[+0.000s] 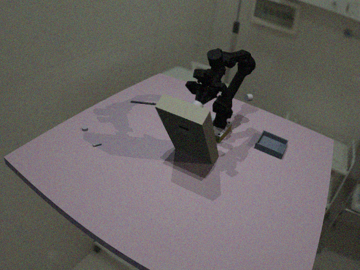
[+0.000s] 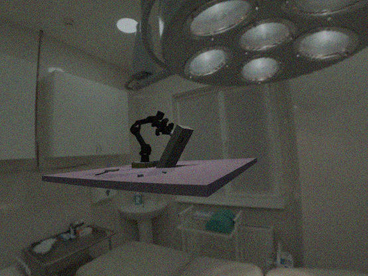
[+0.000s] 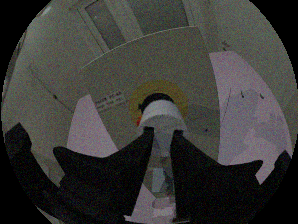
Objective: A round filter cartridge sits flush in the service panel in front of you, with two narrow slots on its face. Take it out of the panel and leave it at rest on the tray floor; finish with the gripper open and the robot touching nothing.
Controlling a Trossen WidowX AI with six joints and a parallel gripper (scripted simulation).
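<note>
My gripper tip is now 11 cm above the service panel and 1 cm short of it. The rest, counted from my gripper tip: dark tray (34 cm to the left, 32 cm behind, 25 cm below); round filter cartridge (1 cm below, 1 cm ahead).
</note>
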